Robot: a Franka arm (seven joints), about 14 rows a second.
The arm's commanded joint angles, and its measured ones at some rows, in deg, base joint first. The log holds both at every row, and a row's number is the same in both.
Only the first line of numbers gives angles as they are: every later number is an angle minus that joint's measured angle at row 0.
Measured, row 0:
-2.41, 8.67, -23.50, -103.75, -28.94, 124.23, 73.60
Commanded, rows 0 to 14:
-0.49, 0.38, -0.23, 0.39, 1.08, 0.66, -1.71
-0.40, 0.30, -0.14, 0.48, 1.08, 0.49, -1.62
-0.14, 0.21, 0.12, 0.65, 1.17, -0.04, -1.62
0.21, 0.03, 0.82, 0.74, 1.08, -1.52, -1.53
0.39, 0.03, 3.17, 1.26, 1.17, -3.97, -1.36
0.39, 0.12, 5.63, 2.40, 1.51, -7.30, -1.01
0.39, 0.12, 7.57, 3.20, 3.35, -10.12, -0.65
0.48, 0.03, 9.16, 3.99, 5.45, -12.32, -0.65
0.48, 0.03, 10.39, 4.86, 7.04, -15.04, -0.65
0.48, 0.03, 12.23, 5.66, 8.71, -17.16, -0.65
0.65, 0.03, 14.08, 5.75, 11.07, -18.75, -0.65
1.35, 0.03, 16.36, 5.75, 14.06, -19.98, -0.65
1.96, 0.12, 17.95, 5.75, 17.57, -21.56, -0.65
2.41, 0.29, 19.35, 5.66, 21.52, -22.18, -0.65
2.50, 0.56, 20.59, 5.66, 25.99, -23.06, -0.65
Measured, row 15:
2.17, 0.09, 18.88, 4.63, 19.93, -20.71, -0.41
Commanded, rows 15 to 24:
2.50, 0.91, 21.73, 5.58, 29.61, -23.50, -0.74
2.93, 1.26, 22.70, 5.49, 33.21, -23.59, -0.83
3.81, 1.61, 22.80, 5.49, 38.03, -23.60, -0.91
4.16, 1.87, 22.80, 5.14, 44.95, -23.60, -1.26
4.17, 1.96, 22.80, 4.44, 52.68, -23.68, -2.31
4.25, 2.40, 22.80, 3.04, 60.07, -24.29, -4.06
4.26, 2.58, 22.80, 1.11, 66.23, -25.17, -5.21
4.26, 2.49, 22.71, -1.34, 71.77, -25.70, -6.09
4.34, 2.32, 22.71, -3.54, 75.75, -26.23, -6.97
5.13, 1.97, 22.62, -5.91, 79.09, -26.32, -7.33
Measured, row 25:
4.47, 3.24, 23.09, -1.30, 72.64, -25.65, -5.51
